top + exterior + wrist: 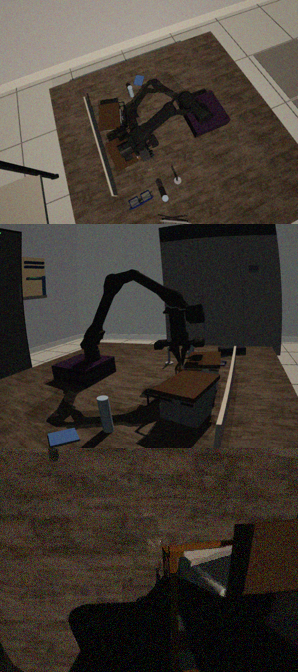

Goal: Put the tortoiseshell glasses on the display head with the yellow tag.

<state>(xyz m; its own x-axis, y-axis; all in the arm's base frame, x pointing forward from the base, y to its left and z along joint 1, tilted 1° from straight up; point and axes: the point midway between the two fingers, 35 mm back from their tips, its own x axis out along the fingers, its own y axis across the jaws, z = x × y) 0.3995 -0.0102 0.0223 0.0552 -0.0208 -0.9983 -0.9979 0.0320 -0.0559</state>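
Right now my gripper tip is 6 cm short of the display head, 4 cm to the left of it and 1 cm above it. The rest, counted from my gripper tip: white-footed pin 10 cm behind, 22 cm to the left, 4 cm below; then flat pair of glasses 3 cm ahead, 40 cm to the left, 5 cm below; then long rail 18 cm ahead, 17 cm to the right, 1 cm below.
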